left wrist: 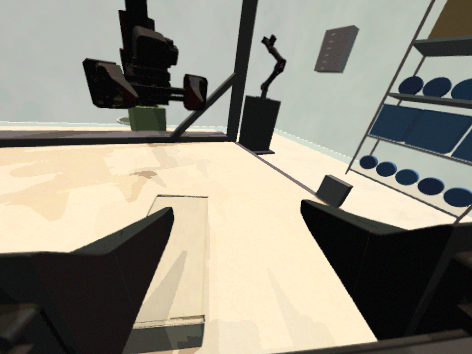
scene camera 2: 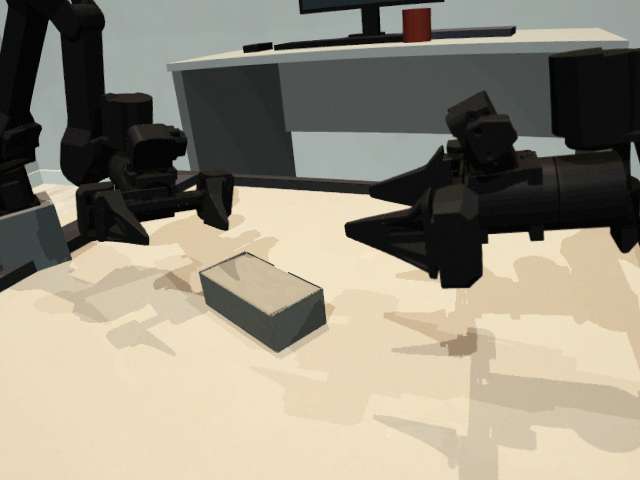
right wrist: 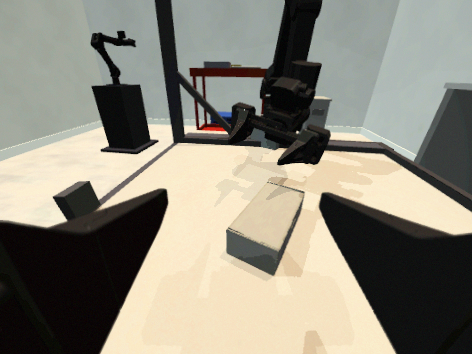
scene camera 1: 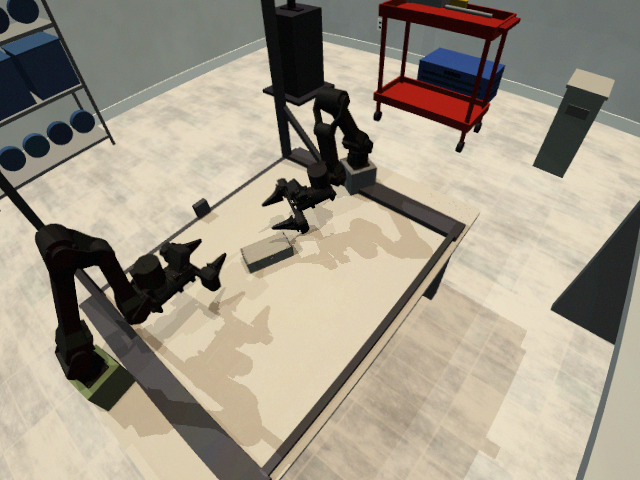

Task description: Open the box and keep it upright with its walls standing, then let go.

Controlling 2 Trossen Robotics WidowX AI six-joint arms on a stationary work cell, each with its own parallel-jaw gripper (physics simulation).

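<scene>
The box is a low grey carton with a pale top. It sits flat and upright on the table, its top closed, with thin dark seams along the edges. My left gripper is open and empty above the table, just off one end of the box; its left-hand finger covers part of the box in the left wrist view. My right gripper is open and empty, raised to the side of the box's other end. Neither touches the box.
The pale table has dark frame rails along its edges. A small dark block stands at the table's edge. A red cart and a desk stand beyond the table.
</scene>
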